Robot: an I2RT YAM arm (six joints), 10 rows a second.
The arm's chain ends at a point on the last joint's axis. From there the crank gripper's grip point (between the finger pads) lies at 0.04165 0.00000 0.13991 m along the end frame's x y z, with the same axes.
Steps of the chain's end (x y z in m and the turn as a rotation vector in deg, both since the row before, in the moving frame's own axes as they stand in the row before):
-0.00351, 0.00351, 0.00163, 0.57, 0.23, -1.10
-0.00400, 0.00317, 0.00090, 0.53, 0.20, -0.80
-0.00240, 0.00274, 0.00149, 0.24, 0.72, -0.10
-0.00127, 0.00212, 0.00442, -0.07, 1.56, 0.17
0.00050, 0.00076, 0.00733, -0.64, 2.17, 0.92
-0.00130, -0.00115, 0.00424, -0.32, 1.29, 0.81
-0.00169, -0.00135, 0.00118, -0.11, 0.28, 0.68
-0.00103, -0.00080, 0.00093, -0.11, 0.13, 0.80
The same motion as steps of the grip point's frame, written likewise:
-0.00297, 0.00131, 0.00145, 0.57, 0.23, -1.10
-0.00352, 0.00129, 0.00075, 0.53, 0.20, -0.80
-0.00065, 0.00208, 0.00095, 0.24, 0.72, -0.10
0.00252, 0.00242, 0.00323, -0.07, 1.56, 0.17
0.00575, 0.00302, 0.00564, -0.64, 2.17, 0.92
0.00183, 0.00024, 0.00326, -0.32, 1.29, 0.81
-0.00101, -0.00058, 0.00097, -0.11, 0.28, 0.68
-0.00072, 0.00005, 0.00083, -0.11, 0.13, 0.80

